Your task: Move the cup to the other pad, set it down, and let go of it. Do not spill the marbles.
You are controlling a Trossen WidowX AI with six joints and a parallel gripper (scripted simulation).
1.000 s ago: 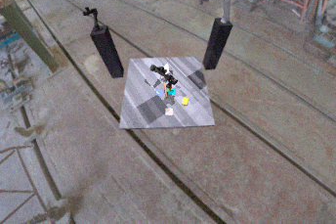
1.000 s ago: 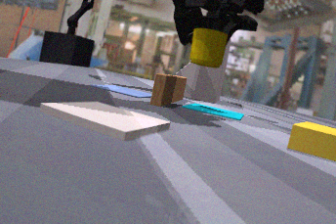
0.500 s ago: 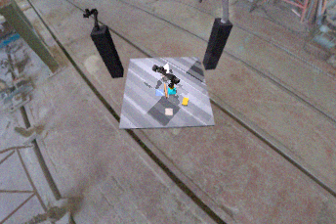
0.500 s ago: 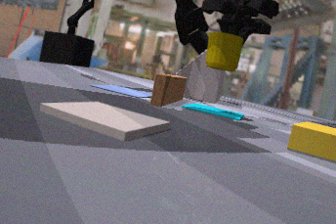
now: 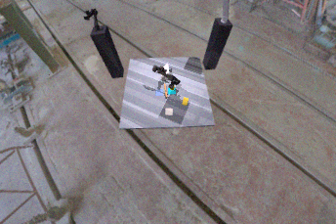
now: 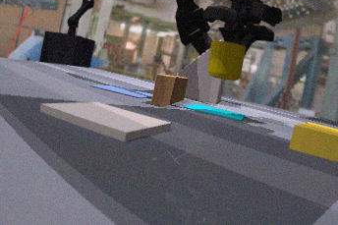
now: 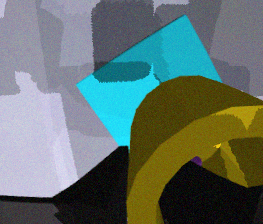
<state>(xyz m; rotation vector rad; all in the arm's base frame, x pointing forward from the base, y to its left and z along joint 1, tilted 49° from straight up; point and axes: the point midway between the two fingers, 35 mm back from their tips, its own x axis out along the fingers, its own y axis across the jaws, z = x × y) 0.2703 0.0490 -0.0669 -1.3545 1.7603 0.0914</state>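
Right now my gripper tip is 110 mm above the cyan pad, 20 mm to the left of it and 20 mm short of it. From my gripper tip the other things lie so: purple marble: 30 mm to the right, 20 mm below, 20 mm ahead; then yellow cup: 20 mm to the right, 20 mm ahead; then brown block: 110 mm to the right, 80 mm below, 20 mm ahead.
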